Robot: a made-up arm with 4 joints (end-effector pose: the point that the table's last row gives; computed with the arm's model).
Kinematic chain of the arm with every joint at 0, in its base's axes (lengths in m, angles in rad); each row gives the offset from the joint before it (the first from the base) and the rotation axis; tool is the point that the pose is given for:
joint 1: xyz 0 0 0.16 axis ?
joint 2: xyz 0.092 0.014 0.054 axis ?
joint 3: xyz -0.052 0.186 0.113 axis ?
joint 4: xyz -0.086 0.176 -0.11 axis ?
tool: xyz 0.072 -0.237 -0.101
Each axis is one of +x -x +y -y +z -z.
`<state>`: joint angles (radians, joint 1 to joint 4).
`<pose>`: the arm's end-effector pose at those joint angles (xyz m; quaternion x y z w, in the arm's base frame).
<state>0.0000 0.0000 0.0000 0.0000</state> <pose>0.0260 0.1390 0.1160 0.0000 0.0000 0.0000 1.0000</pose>
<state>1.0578 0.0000 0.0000 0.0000</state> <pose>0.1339 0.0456 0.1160 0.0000 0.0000 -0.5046 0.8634</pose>
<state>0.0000 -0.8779 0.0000 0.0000</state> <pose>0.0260 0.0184 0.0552 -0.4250 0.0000 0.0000 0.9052</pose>
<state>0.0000 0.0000 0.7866 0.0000</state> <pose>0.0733 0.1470 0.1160 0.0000 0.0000 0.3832 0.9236</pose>
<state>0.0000 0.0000 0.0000 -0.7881</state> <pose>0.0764 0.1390 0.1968 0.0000 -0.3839 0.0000 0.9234</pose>
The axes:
joint 1: -z
joint 2: +x
joint 3: +z
joint 4: +y

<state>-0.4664 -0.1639 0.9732 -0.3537</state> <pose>0.0143 0.1933 0.1211 0.0376 -0.1116 0.6607 0.7413</pose>
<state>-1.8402 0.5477 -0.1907 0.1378</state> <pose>-0.1755 -0.0480 0.1912 0.0936 0.2742 0.7152 0.6361</pose>
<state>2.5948 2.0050 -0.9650 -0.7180</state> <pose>-0.0156 0.0073 0.3362 -0.3563 0.5349 0.6960 0.3201</pose>
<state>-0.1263 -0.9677 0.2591 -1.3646</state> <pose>0.0648 0.1429 0.1335 -0.2534 -0.5239 0.4243 0.6938</pose>
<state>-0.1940 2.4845 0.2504 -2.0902</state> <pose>0.0507 -0.1433 0.1948 0.5363 -0.2856 -0.7827 0.1349</pose>
